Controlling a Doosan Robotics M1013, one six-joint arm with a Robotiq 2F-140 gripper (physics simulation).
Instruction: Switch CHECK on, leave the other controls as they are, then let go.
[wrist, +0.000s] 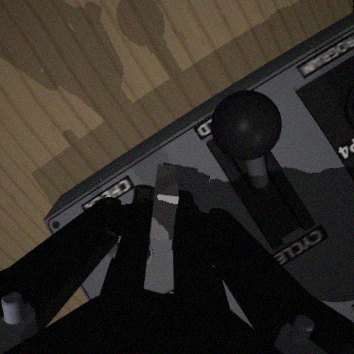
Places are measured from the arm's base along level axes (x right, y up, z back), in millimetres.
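Where they show: gripper, fingertip midpoint: (164, 181).
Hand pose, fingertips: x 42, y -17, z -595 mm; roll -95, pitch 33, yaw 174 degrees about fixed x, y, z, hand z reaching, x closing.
Note:
After its pixels a point has its place.
The CHECK label (108, 193) @[x 93, y -28, z -587 mm] is on the grey control panel (295, 120) @[x -83, y -14, z -596 mm], near its far left corner, and is partly covered by my gripper's left finger linkage. The CHECK switch itself cannot be made out; the dark fingers hide the panel just below the label. My gripper (164, 181) @[x 42, y -17, z -595 mm] is shut and empty, with its fingertips over the panel just right of the CHECK label. A narrow grey strip shows between the dark finger parts. Whether the fingertips touch a control cannot be told.
Right of the fingers, a lever with a black ball knob (247, 124) @[x -18, y 69, z -555 mm] stands up from a dark slot between a partly hidden label ending in LD and the CYCLE label (301, 245) @[x -40, y 27, z -685 mm]. The PROGRAM label (327, 59) @[x -135, y -27, z -562 mm] and a dark dial plate marked P4 are at the right. Wooden table (200, 30) @[x -55, y -95, z -492 mm] lies beyond.

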